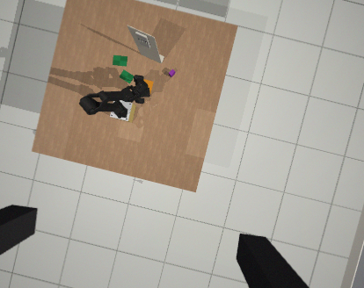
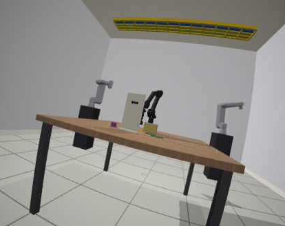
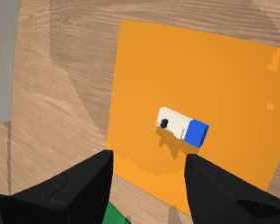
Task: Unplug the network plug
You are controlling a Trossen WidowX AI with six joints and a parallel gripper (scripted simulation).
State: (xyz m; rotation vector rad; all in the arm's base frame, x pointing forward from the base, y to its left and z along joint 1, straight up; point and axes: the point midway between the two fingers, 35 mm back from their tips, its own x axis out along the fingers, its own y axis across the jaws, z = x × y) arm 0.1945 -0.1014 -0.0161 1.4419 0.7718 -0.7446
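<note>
My gripper tip is now 40 mm above the thin pale tab and 10 mm short of it. Also, from my gripper tip: small purple block: 200 mm to the right, 140 mm ahead, 30 mm below; then orange square: 50 mm below, 10 mm ahead; then network plug: 40 mm below, 10 mm ahead.
</note>
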